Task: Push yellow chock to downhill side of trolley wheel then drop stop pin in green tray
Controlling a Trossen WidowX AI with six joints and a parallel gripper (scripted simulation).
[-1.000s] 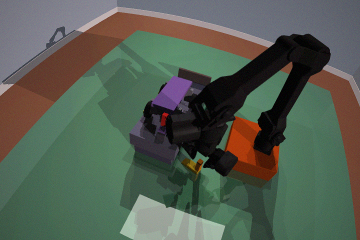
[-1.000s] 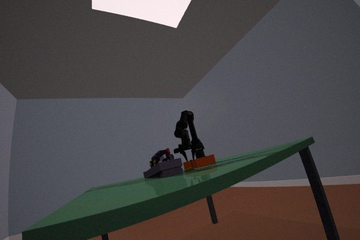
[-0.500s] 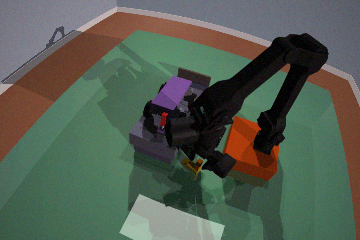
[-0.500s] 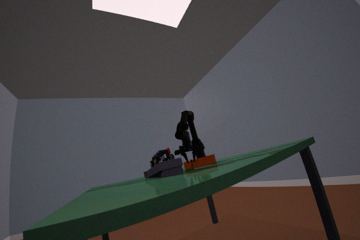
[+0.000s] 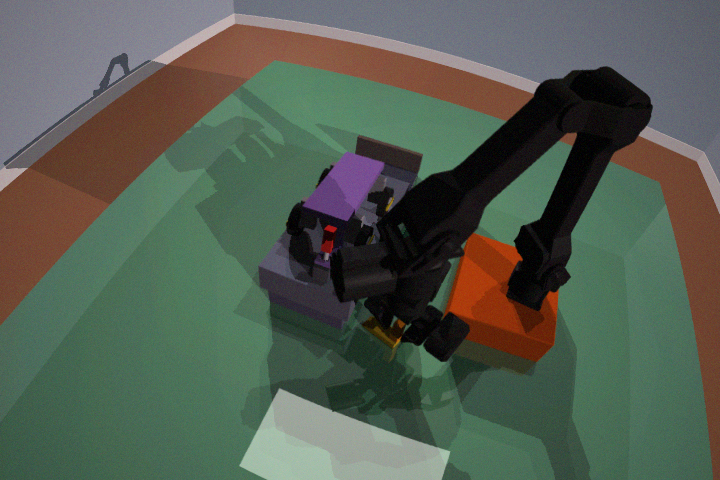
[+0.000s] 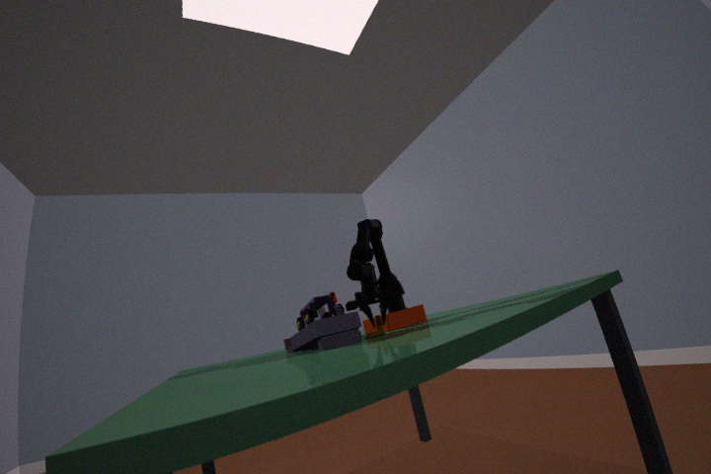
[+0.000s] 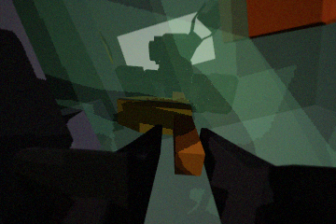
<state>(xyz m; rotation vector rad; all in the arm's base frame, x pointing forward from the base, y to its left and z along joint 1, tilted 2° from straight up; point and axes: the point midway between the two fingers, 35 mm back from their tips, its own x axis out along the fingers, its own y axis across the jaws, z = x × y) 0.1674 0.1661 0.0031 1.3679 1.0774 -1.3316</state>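
My gripper tip is 13 cm short of the stop pin, 10 cm below it and 1 cm to the left of it. Also, from my gripper tip: purple trolley 17 cm ahead, 12 cm to the right, 9 cm above; then grey ramp 17 cm ahead, 12 cm to the right, 2 cm above; then yellow chock 2 cm ahead, 1 cm below.
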